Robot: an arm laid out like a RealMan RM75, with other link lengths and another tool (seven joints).
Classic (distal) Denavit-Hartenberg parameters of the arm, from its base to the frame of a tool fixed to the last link. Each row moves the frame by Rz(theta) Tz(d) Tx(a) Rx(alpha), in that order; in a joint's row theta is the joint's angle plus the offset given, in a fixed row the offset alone. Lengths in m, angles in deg.
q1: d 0.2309  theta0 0  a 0  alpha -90
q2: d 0  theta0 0  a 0  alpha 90
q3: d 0.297  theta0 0  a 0  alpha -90
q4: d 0  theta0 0  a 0  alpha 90
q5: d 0.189  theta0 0  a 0  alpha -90
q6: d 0  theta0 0  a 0  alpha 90
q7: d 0.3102  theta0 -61.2  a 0.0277  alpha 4
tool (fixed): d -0.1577  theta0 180  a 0  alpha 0
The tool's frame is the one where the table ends.
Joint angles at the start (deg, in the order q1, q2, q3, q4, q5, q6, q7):
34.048 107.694 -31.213 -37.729 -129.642 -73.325 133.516
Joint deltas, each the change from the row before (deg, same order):
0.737 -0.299 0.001 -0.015 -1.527 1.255 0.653
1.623 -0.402 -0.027 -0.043 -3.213 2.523 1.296
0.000 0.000 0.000 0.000 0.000 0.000 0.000
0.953 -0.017 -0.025 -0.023 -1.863 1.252 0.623
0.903 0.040 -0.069 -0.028 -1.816 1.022 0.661
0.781 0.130 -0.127 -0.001 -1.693 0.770 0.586
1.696 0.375 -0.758 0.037 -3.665 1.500 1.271
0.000 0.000 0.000 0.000 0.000 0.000 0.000
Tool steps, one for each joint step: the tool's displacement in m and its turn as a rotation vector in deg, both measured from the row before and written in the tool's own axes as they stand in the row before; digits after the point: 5 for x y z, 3 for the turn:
0.00126 0.00625 0.00044 -0.900 -1.420 -0.636
0.00391 0.01163 0.00212 -1.731 -2.720 -1.452
0.00000 0.00000 0.00000 0.000 0.000 0.000
0.00288 0.00474 0.00224 -0.702 -1.366 -0.923
0.00296 0.00366 0.00223 -0.478 -1.266 -0.864
0.00255 0.00197 0.00230 -0.183 -1.144 -0.807
0.00627 0.00278 0.00542 -0.026 -2.528 -2.153
0.00000 0.00000 0.00000 0.000 0.000 0.000

